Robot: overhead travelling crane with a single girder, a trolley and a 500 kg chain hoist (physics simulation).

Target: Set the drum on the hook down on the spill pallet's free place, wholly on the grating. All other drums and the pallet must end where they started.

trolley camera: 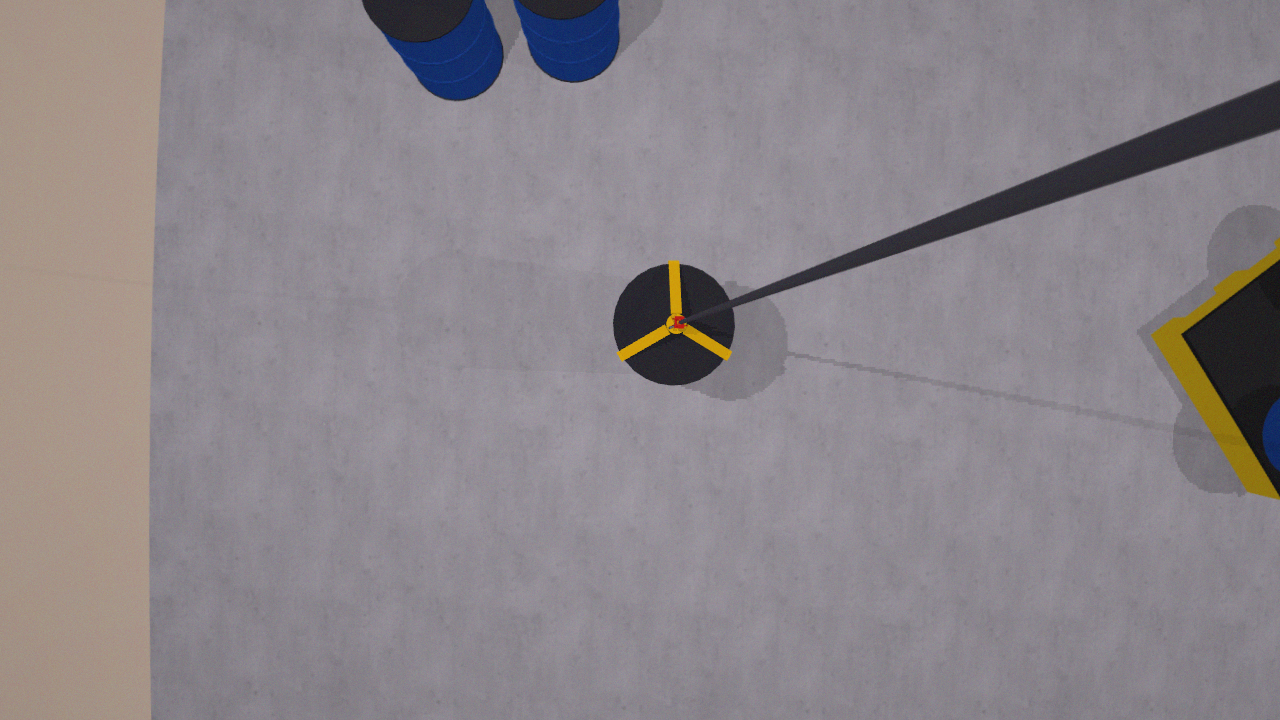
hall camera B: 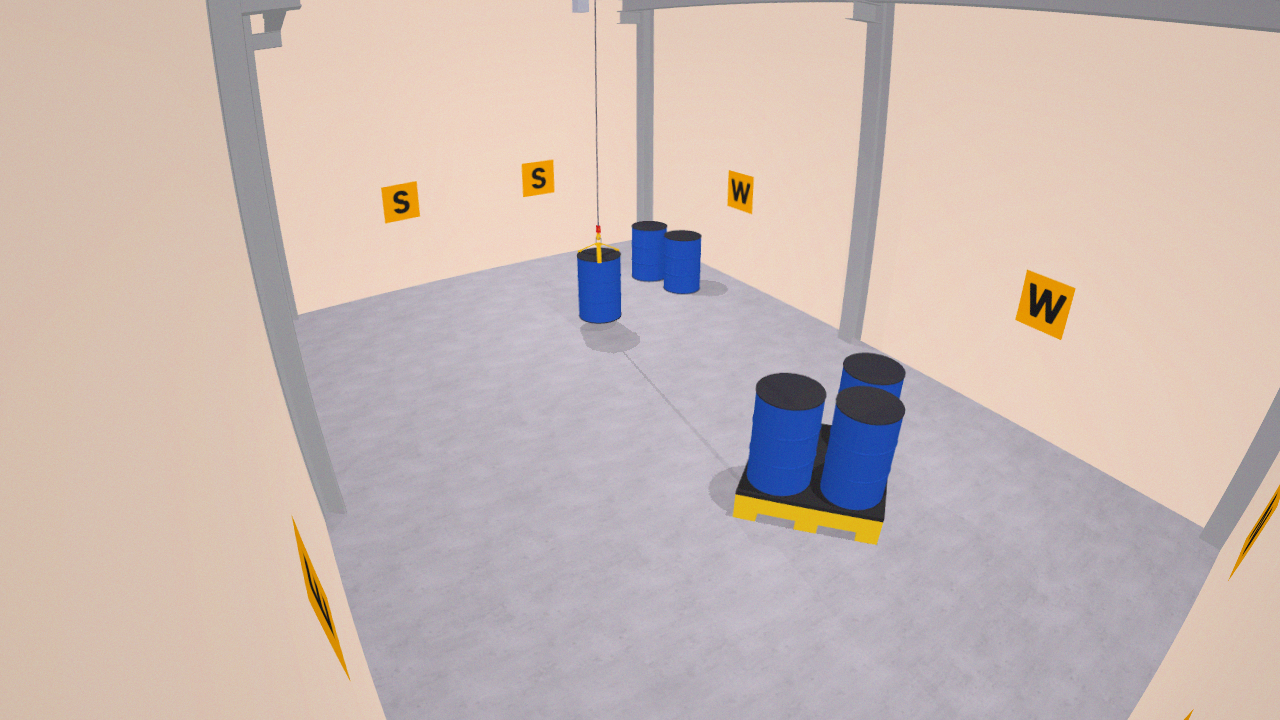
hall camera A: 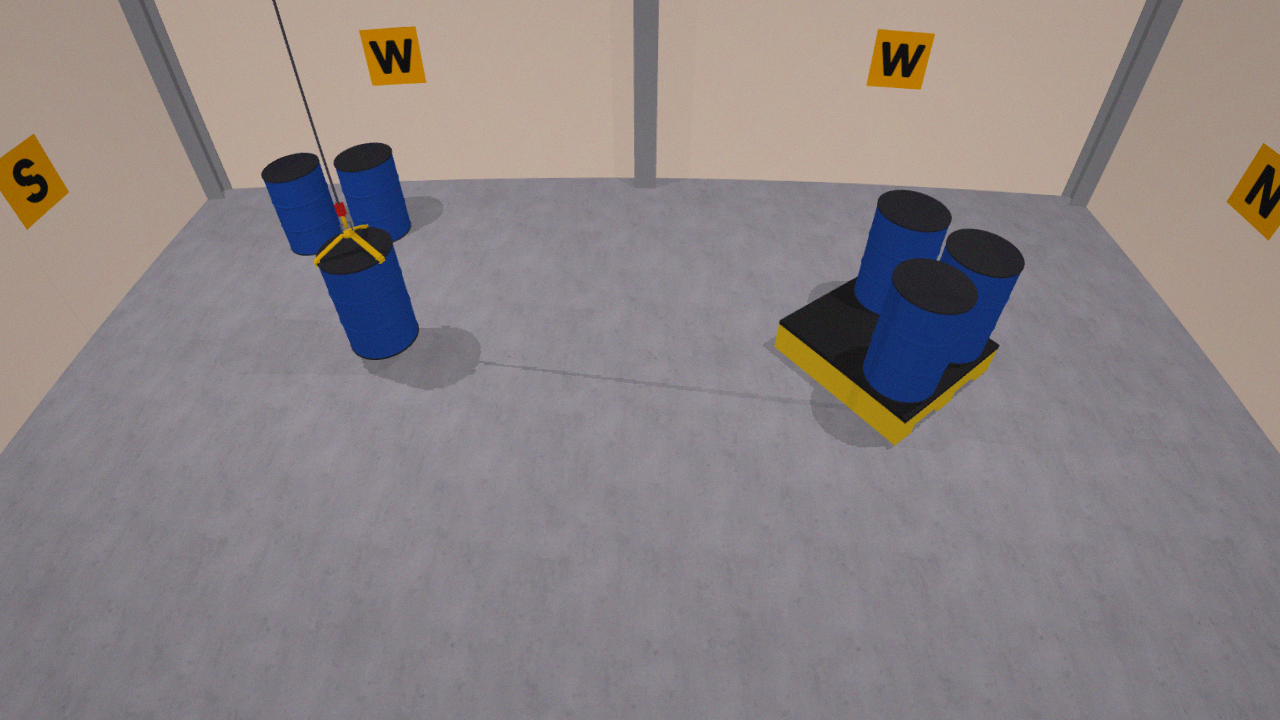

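A blue drum with a black lid (hall camera A: 371, 304) (hall camera B: 599, 291) (trolley camera: 653, 300) hangs upright on the hook, a little above the floor, its shadow beside it. My gripper, a yellow three-armed grab (hall camera A: 349, 240) (hall camera B: 598, 249) (trolley camera: 675, 324), is shut on its rim. The yellow spill pallet (hall camera A: 832, 377) (hall camera B: 807, 517) (trolley camera: 1210, 402) stands far to the right in hall camera A, turned askew. It bears three blue drums: front (hall camera A: 913, 344) (hall camera B: 784, 447), right (hall camera A: 995, 295) (hall camera B: 859, 461) and back (hall camera A: 899, 259) (hall camera B: 872, 368). Its free black grating (hall camera A: 823, 317) is at the left corner, largely hidden in hall camera B.
Two more blue drums stand on the floor near the S and W walls: one (hall camera A: 299, 210) (hall camera B: 648, 255) (trolley camera: 460, 67) and another (hall camera A: 377, 195) (hall camera B: 682, 265) (trolley camera: 574, 49). Grey columns (hall camera A: 644, 98) (hall camera B: 866, 179) line the walls. Floor lies between the hanging drum and the pallet.
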